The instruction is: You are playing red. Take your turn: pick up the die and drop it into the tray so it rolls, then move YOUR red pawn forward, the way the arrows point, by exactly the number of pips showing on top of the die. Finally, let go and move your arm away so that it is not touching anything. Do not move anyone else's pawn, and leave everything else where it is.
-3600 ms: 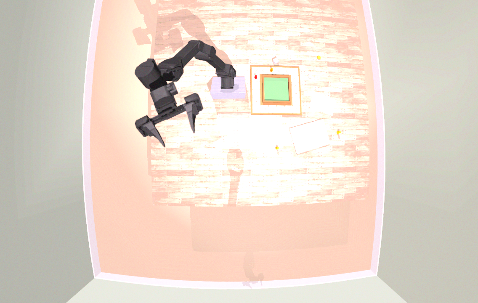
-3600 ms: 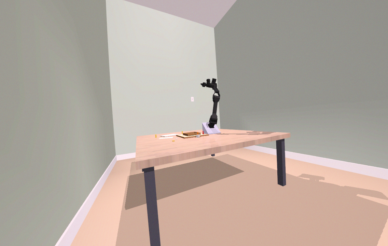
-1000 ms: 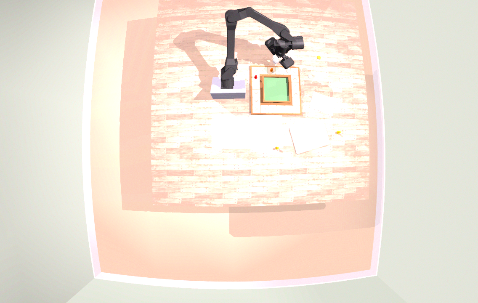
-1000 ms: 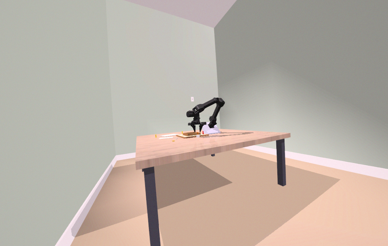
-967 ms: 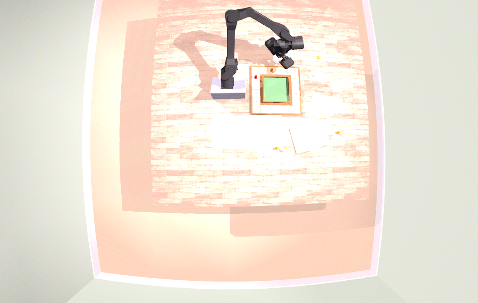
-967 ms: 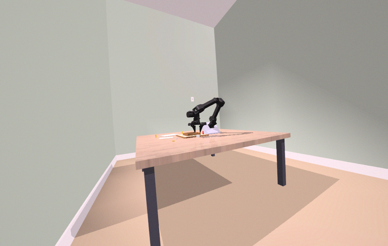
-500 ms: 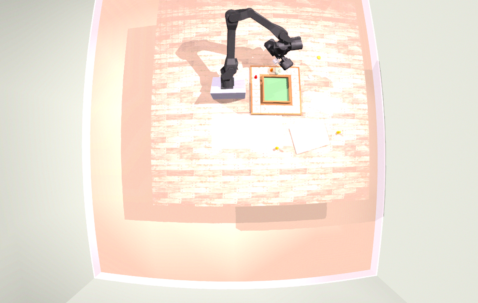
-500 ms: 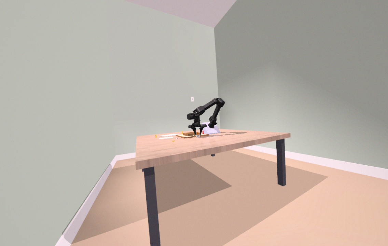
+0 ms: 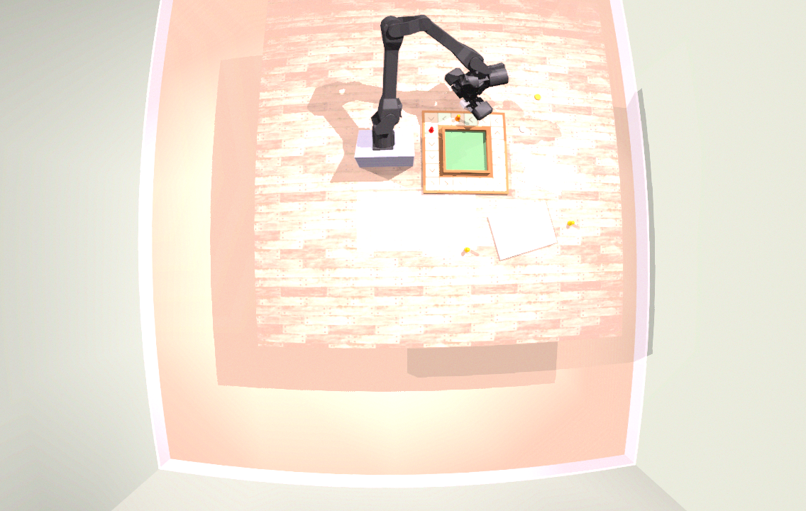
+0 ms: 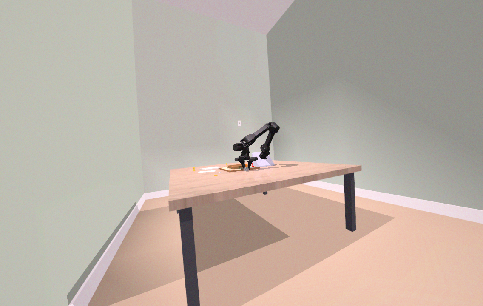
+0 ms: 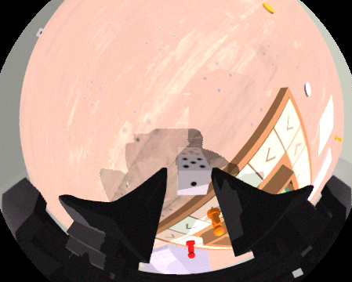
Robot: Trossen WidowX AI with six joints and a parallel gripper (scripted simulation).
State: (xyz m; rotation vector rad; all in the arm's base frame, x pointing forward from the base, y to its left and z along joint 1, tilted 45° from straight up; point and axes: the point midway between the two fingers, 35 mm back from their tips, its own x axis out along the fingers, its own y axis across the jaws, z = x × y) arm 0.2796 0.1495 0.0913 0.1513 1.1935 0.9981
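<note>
Now: the red pawn 120 mm behind my gripper tip, 100 mm to the right of it and 20 mm above it. The rest, counted from my gripper tip: white die (right at my gripper tip); then orange pawn (60 mm to the right, 30 mm behind, 20 mm above).
</note>
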